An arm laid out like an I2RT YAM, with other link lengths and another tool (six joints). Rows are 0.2 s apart.
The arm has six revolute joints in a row. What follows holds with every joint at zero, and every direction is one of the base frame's. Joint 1 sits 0.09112 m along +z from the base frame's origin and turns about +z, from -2.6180 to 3.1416 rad. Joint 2 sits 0.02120 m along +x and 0.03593 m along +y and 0.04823 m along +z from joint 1 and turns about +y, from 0.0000 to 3.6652 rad. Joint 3 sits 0.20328 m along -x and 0.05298 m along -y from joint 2 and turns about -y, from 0.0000 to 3.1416 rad. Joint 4 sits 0.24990 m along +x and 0.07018 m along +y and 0.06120 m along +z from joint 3 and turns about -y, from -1.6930 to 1.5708 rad. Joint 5 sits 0.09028 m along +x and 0.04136 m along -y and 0.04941 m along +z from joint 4 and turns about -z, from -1.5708 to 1.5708 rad. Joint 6 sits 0.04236 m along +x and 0.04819 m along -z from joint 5 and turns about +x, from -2.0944 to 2.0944 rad. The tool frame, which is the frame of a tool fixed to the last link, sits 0.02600 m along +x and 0.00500 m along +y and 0.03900 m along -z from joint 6; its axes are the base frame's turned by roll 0.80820, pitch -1.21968 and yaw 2.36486 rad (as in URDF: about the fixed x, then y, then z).
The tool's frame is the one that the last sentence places.
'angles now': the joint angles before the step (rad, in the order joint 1, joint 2, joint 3, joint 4, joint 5, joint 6). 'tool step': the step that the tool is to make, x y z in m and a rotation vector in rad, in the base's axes. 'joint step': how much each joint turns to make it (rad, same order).
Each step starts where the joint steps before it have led.
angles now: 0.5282, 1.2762, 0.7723, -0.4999, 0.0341, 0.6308
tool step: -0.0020, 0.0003, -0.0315, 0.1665, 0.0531, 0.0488
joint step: -0.0448, 0.0490, -0.1241, 0.2086, -0.1945, 0.0167
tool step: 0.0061, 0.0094, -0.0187, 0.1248, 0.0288, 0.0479
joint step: -0.0120, 0.1199, -0.0173, 0.1745, -0.1357, 0.0241
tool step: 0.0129, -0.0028, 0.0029, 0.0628, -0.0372, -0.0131
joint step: -0.0387, 0.0186, 0.0006, 0.0806, -0.0474, 0.0053
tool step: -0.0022, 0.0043, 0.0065, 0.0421, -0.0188, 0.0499
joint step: 0.0086, -0.0180, -0.0038, 0.0163, -0.0499, -0.0121
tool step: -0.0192, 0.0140, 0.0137, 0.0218, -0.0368, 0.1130
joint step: 0.0722, -0.0833, -0.0203, -0.0326, -0.0296, -0.0308
